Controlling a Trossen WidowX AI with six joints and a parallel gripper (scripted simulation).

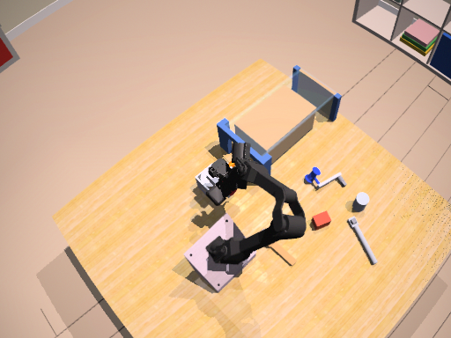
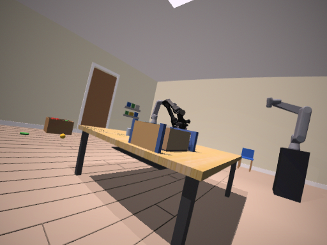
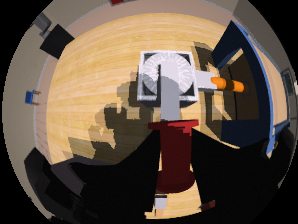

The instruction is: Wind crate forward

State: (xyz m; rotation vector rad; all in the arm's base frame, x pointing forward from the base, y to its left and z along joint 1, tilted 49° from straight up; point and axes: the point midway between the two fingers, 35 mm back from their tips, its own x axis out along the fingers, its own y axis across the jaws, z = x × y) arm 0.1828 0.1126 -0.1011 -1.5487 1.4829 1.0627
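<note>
My gripper tip is 30 mm above the crank handle and 20 mm to the right of it. Round my gripper tip: blue steel frame 160 mm ahead, 80 mm to the left, 30 mm below; winch 100 mm below, 70 mm to the left, 10 mm behind; red knob 20 mm to the right.
</note>
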